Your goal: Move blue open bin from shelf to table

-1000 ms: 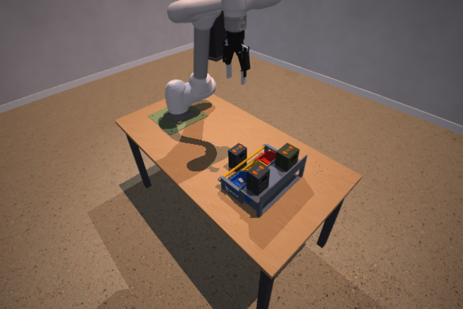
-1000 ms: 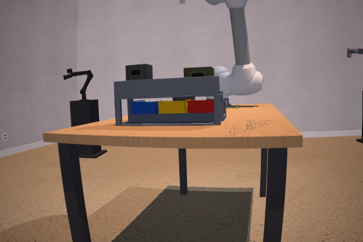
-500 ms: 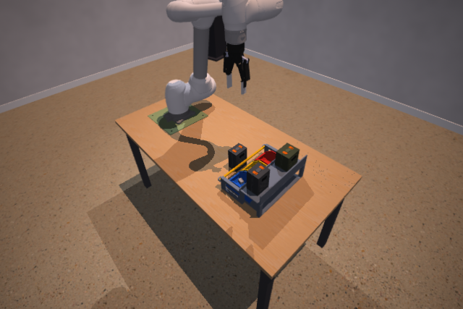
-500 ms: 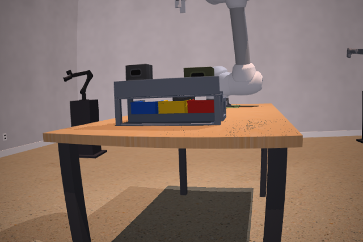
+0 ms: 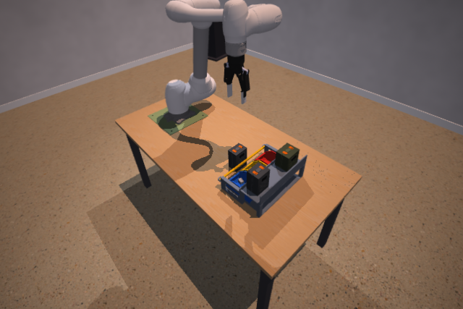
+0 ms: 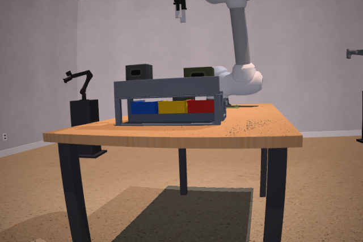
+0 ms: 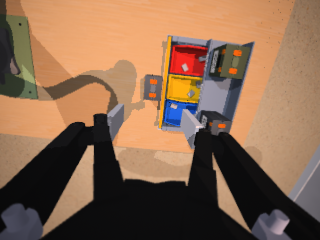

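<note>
Now: hand 41 cm above the dark box. The rest, counted from my hand: thin yellow rod (41 cm below, 5 cm ahead); yellow bin (43 cm below, 15 cm ahead, 1 cm to the right); olive box (32 cm below, 26 cm ahead, 9 cm to the left).
</note>
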